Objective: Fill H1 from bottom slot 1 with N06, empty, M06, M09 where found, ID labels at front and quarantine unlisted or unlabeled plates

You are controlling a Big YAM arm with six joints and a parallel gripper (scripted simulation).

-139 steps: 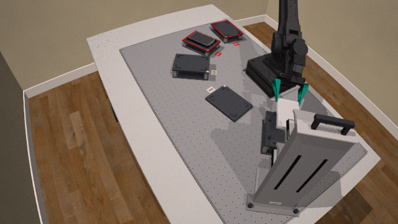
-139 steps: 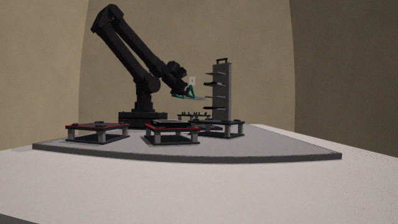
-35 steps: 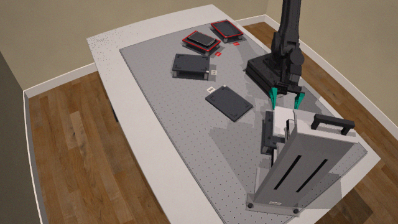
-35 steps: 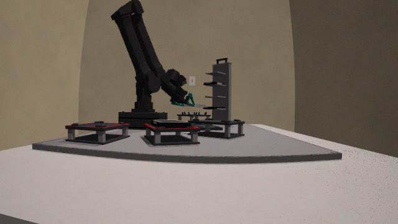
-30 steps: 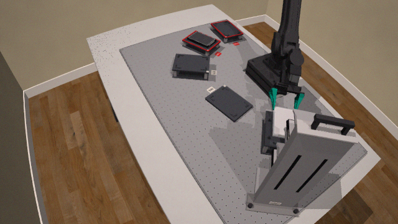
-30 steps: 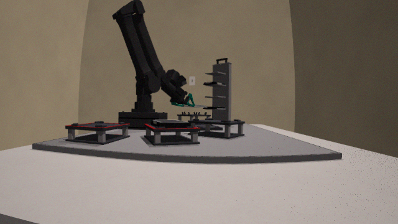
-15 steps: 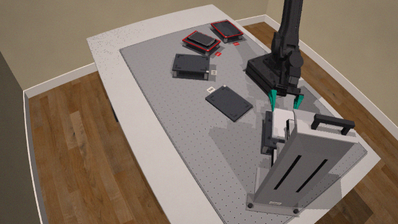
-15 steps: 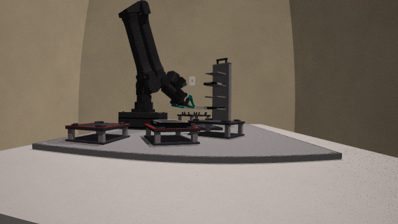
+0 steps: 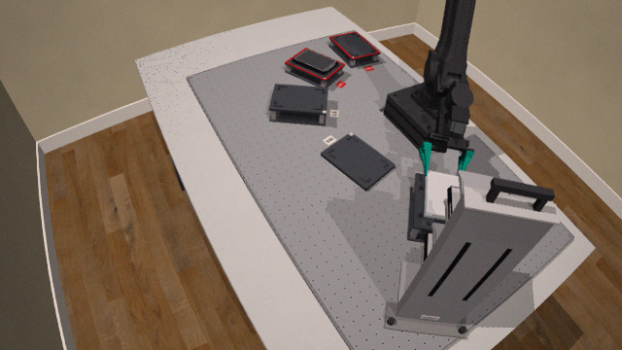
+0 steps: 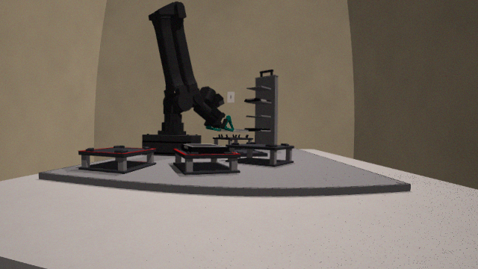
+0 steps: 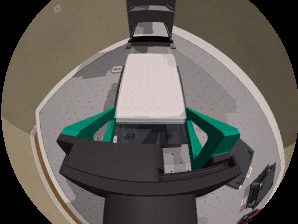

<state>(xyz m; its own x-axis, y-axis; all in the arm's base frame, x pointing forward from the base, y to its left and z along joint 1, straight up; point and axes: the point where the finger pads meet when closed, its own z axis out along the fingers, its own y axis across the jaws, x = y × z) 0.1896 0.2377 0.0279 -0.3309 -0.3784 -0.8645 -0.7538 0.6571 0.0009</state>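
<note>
Right now the white plate is 40 mm ahead of my hand and 40 mm to the left of it. The rest, counted from my hand: H1 deck label: 50 mm ahead, 200 mm to the left, 100 mm below; then plate hotel H1: 210 mm ahead, 240 mm to the left, 110 mm above; then red-rimmed quarantine nest: 190 mm behind, 650 mm to the right, 60 mm below.
</note>
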